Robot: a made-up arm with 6 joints.
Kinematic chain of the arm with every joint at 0, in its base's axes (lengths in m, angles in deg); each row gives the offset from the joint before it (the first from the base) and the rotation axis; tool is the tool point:
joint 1: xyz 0 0 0.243 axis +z
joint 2: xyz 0 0.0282 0 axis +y
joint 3: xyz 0 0 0.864 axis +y
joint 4: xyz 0 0 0.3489 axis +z
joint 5: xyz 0 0 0 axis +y
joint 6: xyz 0 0 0.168 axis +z
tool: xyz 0 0 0
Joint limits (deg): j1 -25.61..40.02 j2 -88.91..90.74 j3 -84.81..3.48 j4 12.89..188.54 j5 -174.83..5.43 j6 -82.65..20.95
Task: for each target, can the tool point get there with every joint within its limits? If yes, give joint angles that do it. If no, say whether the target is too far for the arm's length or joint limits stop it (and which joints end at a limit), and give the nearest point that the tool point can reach.
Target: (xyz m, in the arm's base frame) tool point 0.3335 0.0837 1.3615
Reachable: yes | joints 18.64 20.77 -41.12 158.68 -114.74 9.99
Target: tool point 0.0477 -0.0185 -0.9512
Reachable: no: joint limits stop it (at a limit: joint 1, joint 2, joint 3, joint 4) | nearest point -0.5985 -0.5048 -0.2021 | short by 1.102 m
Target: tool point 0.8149 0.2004 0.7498
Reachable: yes | joints 13.10 69.11 -76.95 163.25 -158.60 -72.40
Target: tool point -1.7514 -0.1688 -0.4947
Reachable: no: too far | nearest point -1.2537 -0.1208 -0.0736 | short by 0.654 m
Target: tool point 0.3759 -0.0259 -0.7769
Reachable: no: joint limits stop it (at a limit: joint 2, joint 3) | nearest point 1.1008 -0.0758 0.0781 | short by 1.122 m
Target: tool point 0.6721 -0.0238 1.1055
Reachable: yes | joints 9.65 53.14 -64.34 101.96 -91.68 -21.18
